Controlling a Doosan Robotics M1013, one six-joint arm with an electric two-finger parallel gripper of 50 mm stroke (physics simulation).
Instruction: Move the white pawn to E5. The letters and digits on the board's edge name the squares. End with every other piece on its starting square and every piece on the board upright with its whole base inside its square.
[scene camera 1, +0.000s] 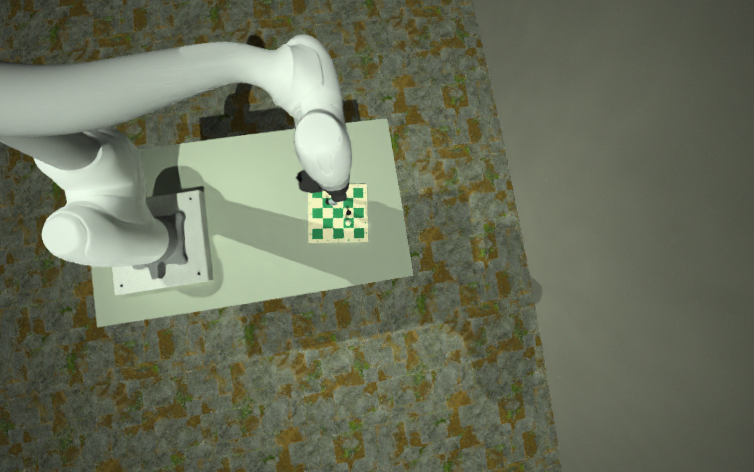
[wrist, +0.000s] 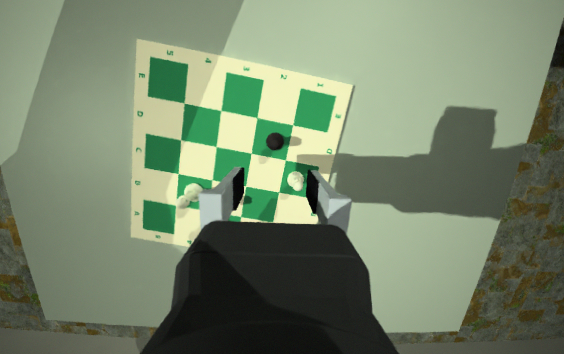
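Where they show: gripper, fingertip midpoint: (scene camera 1: 332, 196) (wrist: 275, 181); arm's base at its link origin: (scene camera 1: 160, 240).
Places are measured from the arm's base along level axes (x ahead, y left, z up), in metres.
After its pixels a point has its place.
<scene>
The green-and-cream board (scene camera 1: 310, 228) {y -0.008, x 0.517, z -0.023 m} (wrist: 138, 165) {y -0.065, x 0.632, z -0.023 m} lies flat. In the wrist view, one upright white piece (wrist: 193, 191) {y 0.001, x 0.652, z -0.013 m} stands on B4, left of the fingers; it also shows in the scene view (scene camera 1: 347, 222) {y -0.005, x 0.656, z 0.014 m}. Another upright white piece (wrist: 295, 179) {y 0.108, x 0.625, z -0.002 m} stands on C1, near the right finger. Which of them is the white pawn I cannot tell. A black piece (wrist: 275, 141) {y 0.084, x 0.588, z 0.008 m} stands on D2. Another black piece (scene camera 1: 348, 212) {y 0.032, x 0.663, z 0.007 m} stands about on B3, hidden behind the left finger in the wrist view. My gripper (wrist: 275, 181) {y 0.087, x 0.617, z 0.043 m} (scene camera 1: 333, 199) {y 0.087, x 0.617, z 0.043 m} is open and empty, above the board. E5 holds no piece.
The pale table (scene camera 1: 250, 250) {y -0.065, x 0.293, z -0.029 m} (wrist: 425, 280) {y 0.312, x 0.759, z -0.029 m} extends around the board. The arm's base plate (scene camera 1: 194, 244) {y -0.025, x 0.116, z 0.000 m} stands at the left in the scene view. Arm shadows cross the table and part of the board. The patterned floor (scene camera 1: 278, 389) surrounds the table.
</scene>
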